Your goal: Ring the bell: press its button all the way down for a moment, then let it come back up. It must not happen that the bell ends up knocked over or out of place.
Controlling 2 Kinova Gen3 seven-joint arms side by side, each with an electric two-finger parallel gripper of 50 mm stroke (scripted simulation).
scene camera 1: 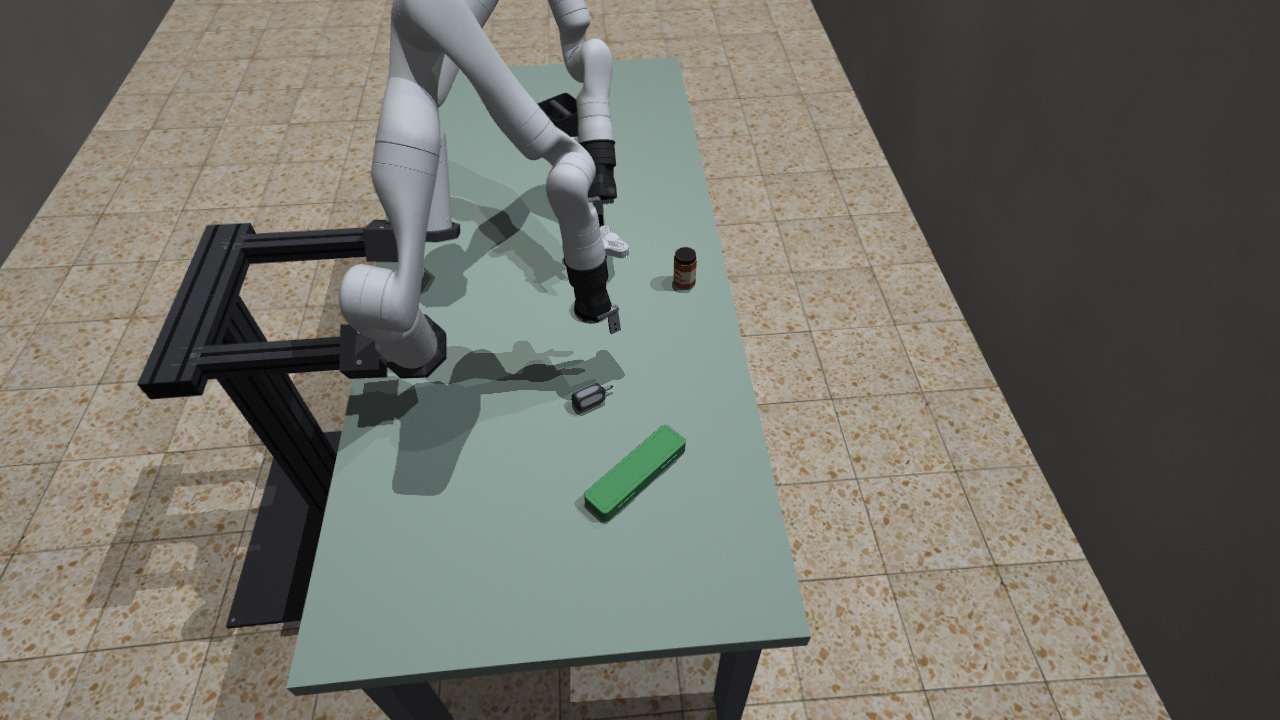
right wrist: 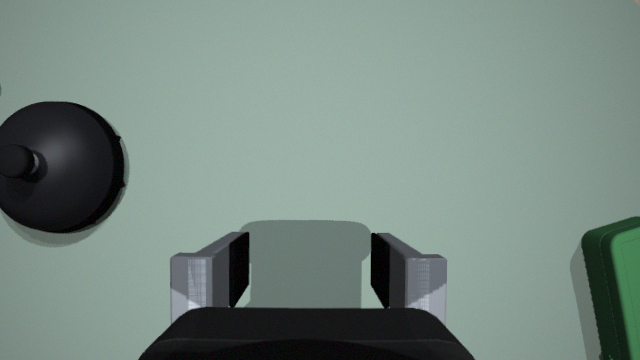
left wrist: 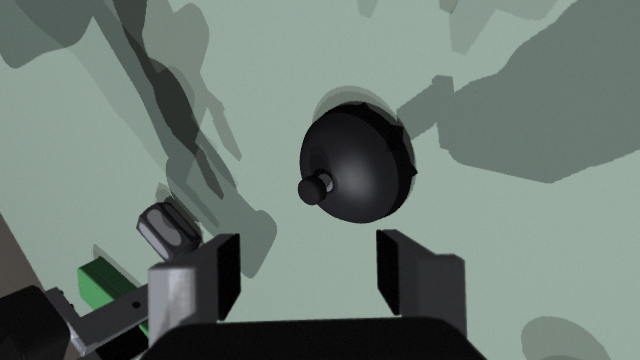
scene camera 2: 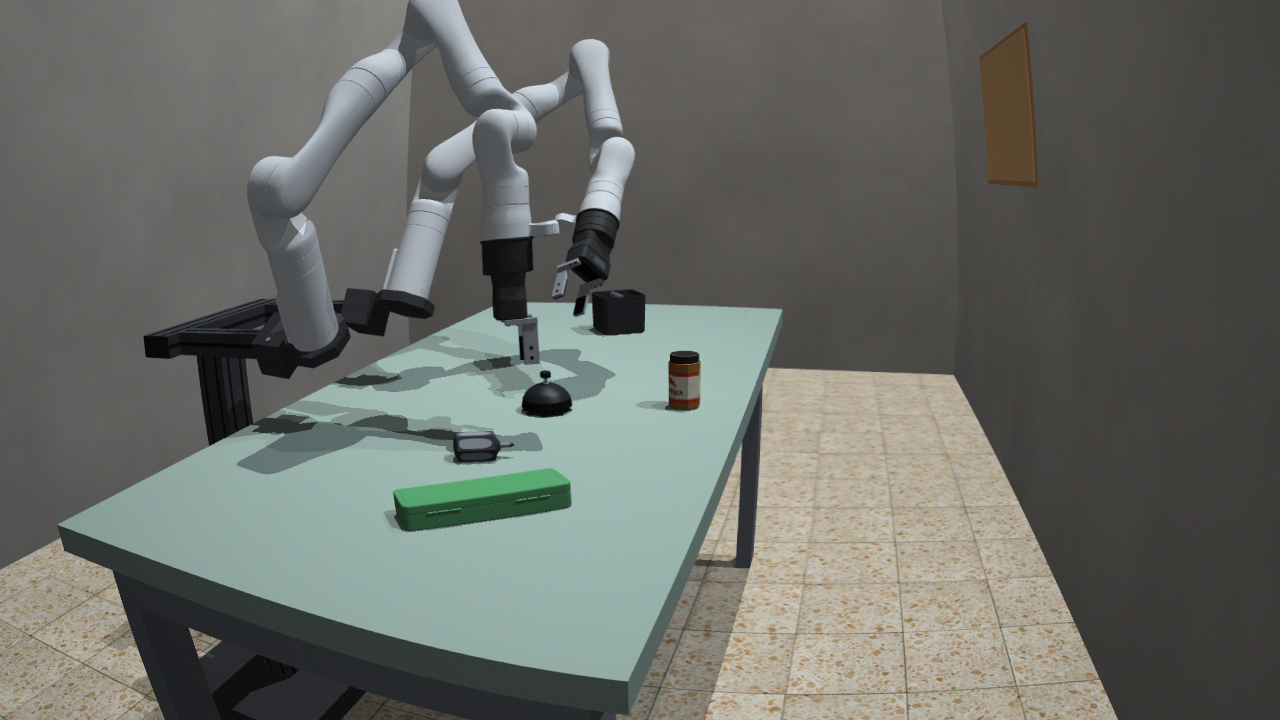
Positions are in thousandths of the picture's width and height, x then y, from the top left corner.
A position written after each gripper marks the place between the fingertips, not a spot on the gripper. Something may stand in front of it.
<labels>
left gripper: scene camera 1 464,320; left wrist 482,726; scene camera 2 444,424; not seen in the right wrist view (out of frame)
right gripper: scene camera 1 475,449; right wrist 485,718; left wrist 240,876; scene camera 2 414,502
black box: scene camera 1 434,152; scene camera 2 479,438; not seen in the right wrist view (out of frame); not seen in the left wrist view (out of frame)
jar: scene camera 1 536,365; scene camera 2 535,509; not seen in the right wrist view (out of frame); not seen in the left wrist view (out of frame)
</labels>
